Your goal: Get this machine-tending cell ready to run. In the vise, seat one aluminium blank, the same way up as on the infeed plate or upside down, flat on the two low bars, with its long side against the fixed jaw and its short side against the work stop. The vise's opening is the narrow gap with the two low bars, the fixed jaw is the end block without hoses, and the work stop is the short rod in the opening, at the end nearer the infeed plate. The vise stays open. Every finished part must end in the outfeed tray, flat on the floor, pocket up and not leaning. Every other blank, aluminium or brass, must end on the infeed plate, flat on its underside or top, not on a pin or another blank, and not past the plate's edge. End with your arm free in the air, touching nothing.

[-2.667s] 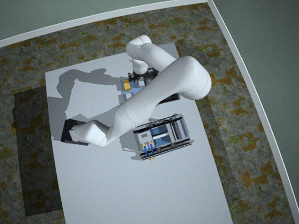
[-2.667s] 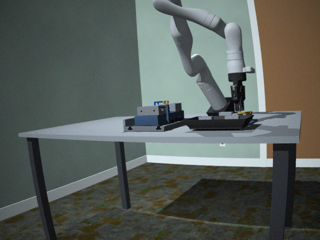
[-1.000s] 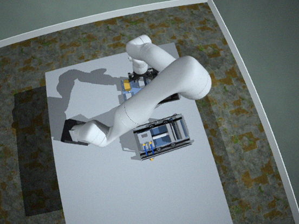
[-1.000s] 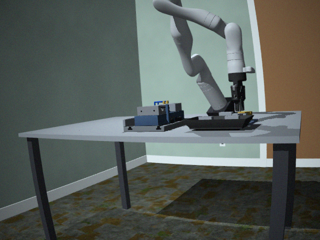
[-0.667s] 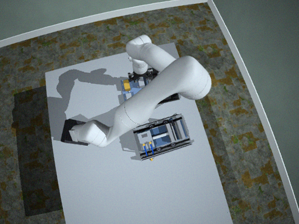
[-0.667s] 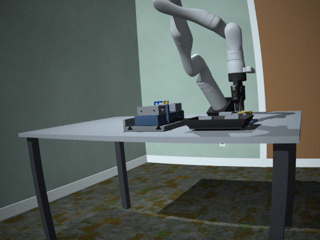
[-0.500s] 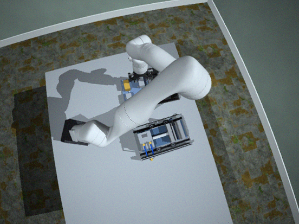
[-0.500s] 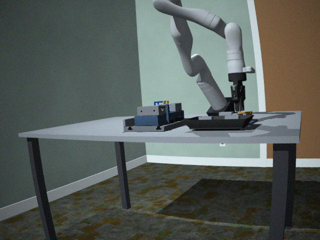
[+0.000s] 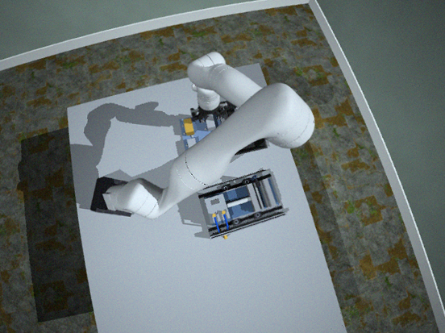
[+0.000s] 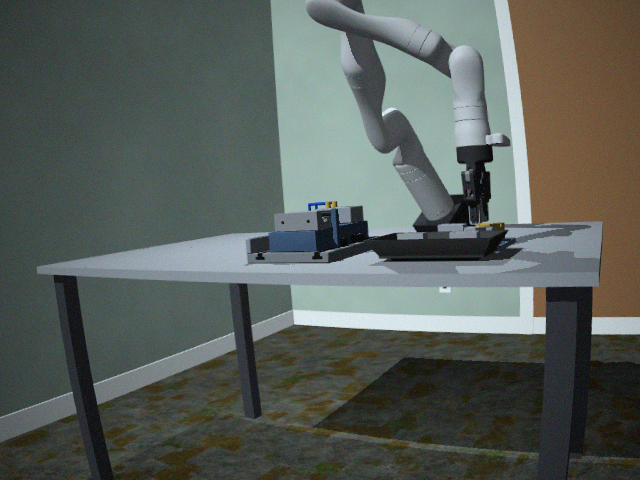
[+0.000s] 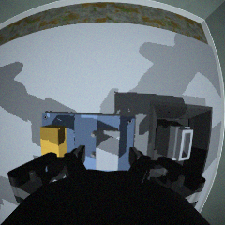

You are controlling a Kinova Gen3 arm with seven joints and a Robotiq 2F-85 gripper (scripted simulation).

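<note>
Right now the brass blank is 90 mm behind my hand, 30 mm to the left of it and 40 mm below it. Also, from my hand: vise (70 mm behind, 340 mm to the right, 30 mm below).
</note>
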